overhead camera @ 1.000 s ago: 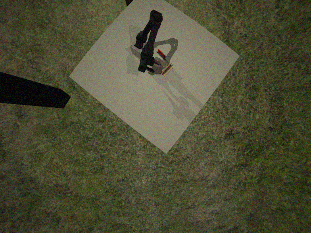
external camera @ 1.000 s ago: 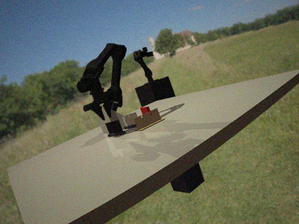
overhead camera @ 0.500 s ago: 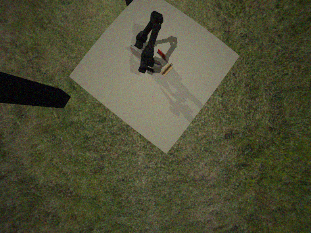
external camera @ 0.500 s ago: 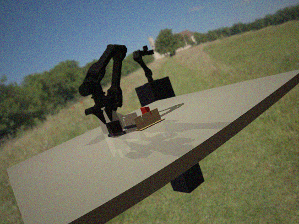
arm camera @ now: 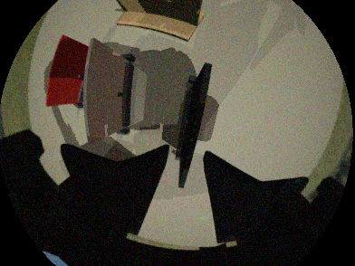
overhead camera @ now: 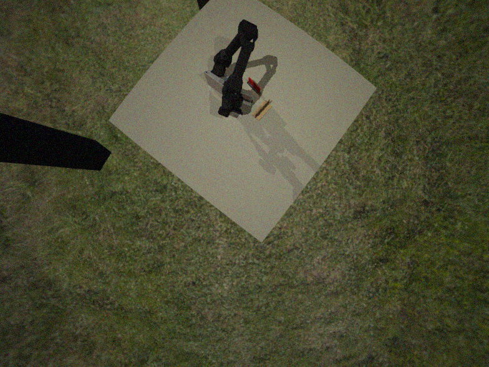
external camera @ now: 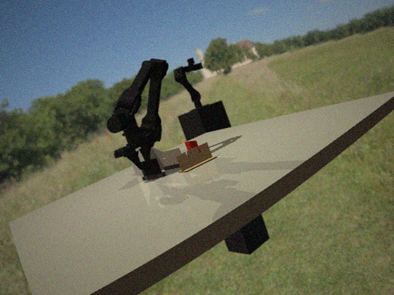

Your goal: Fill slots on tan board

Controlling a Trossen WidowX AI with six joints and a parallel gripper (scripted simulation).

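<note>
Now: the dark board 2 cm below my gripper tip, 2 cm ahead of it and 1 cm to the left of it. Also, from my gripper tip: red board (20 cm to the left, 4 cm ahead, 2 cm below); then tan board (17 cm ahead, 11 cm to the left, 2 cm below).
</note>
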